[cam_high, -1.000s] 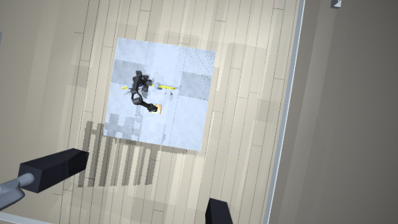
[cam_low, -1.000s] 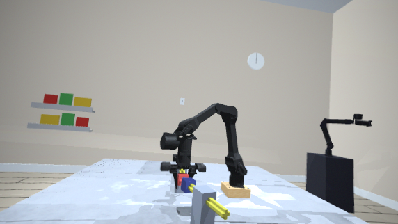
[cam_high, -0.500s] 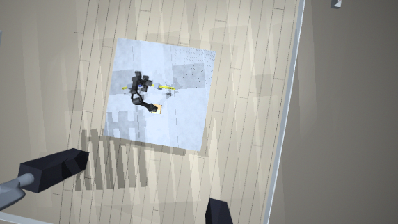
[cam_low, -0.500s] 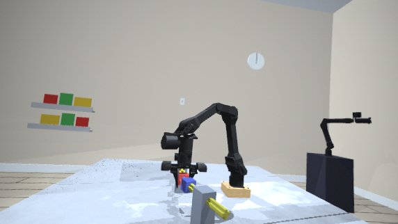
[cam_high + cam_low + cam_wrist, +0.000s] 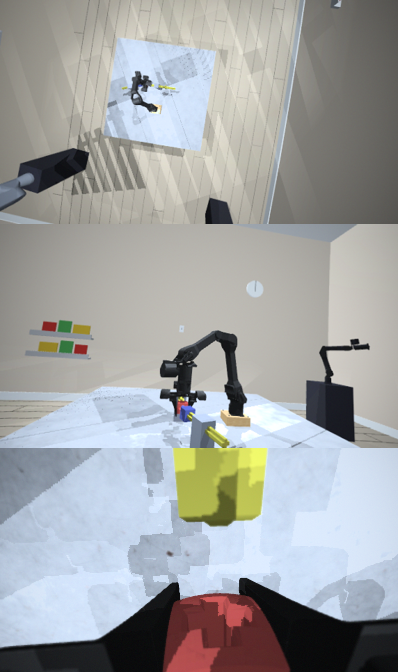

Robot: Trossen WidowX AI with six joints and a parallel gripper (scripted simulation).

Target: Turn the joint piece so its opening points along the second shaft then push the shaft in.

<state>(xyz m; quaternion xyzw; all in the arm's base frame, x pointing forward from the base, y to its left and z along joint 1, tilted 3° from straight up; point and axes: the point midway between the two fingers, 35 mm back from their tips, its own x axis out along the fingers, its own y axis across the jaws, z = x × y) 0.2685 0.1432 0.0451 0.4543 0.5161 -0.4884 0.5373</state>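
Right now my gripper tip is 2 cm to the right of the red joint piece and 4 cm below it.
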